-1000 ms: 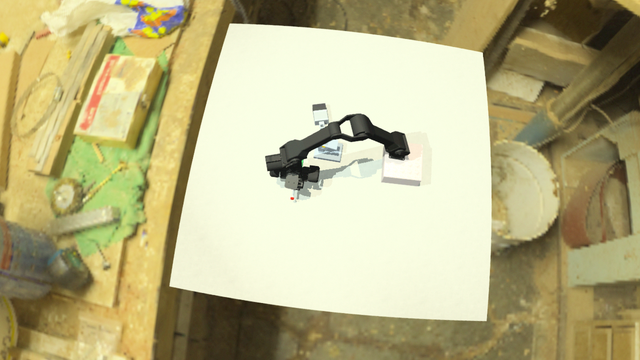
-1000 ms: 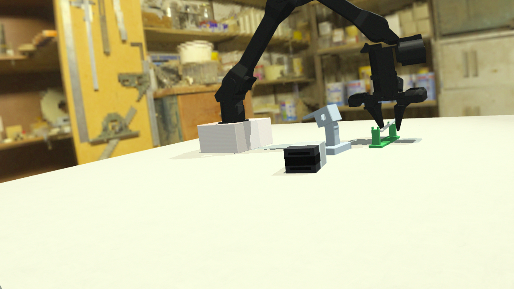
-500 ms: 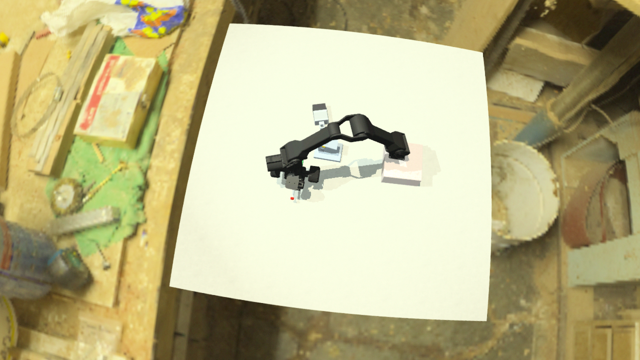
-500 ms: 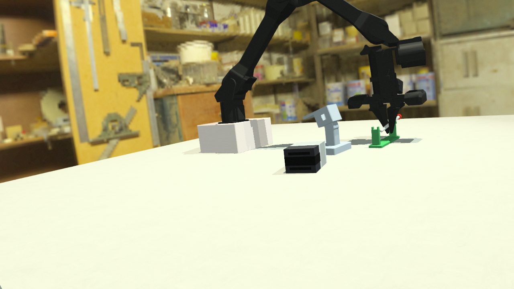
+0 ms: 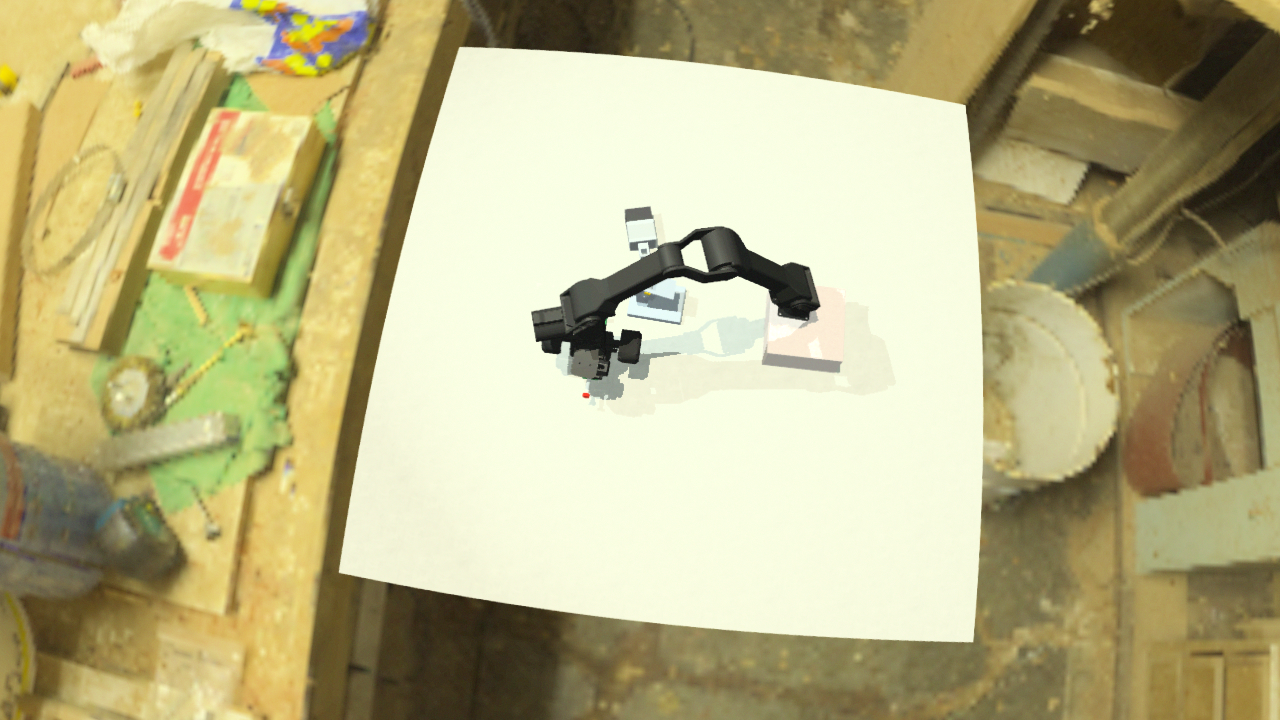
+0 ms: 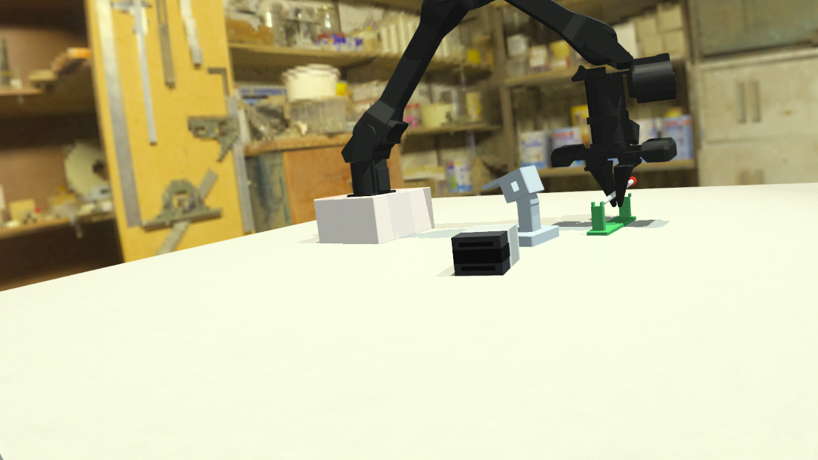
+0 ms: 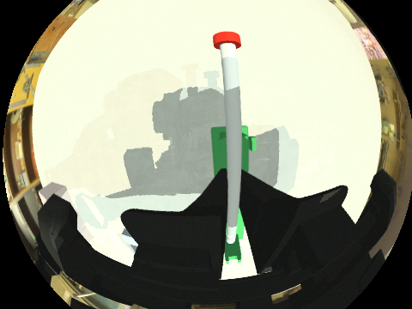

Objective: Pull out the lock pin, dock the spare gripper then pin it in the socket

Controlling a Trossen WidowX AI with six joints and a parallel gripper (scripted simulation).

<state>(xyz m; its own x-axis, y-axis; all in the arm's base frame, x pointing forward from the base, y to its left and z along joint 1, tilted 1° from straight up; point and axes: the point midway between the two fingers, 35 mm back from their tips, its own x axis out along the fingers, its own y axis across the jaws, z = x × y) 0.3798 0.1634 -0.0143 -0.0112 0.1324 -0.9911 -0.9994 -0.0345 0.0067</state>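
My gripper tip is now 1 cm short of the green cradle and 4 cm to the left of it. Also, from my gripper tip: spare gripper (5 cm behind, 29 cm to the right); then grey mount (9 cm behind, 15 cm to the right, 2 cm above).
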